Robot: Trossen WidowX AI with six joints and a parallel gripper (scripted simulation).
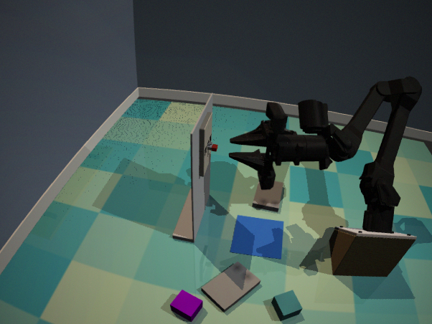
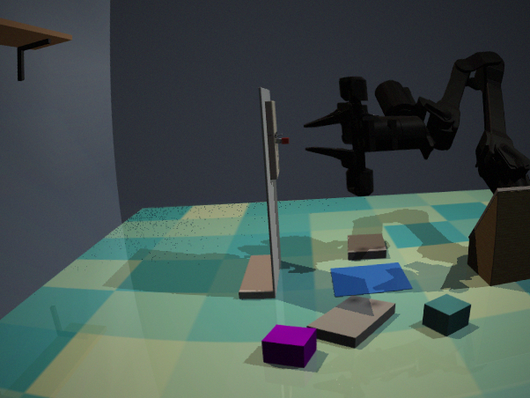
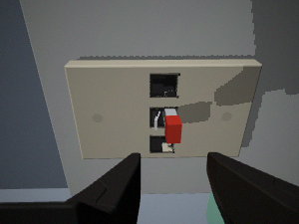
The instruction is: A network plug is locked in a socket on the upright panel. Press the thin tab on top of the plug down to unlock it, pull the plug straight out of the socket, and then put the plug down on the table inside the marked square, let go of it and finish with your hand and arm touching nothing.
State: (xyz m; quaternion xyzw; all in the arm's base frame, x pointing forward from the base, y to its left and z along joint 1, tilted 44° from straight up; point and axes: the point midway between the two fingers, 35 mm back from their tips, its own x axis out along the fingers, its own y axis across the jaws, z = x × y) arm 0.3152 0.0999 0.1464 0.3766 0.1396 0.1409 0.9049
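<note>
Now: the red network plug 40 mm ahead of my gripper tip and 10 mm to the left of it. The rest, counted from my gripper tip: blue marked square: 220 mm below, 100 mm behind, 20 mm to the left; then purple block: 260 mm to the left, 200 mm below; then upright panel: 80 mm below, 60 mm ahead, 10 mm to the left.
</note>
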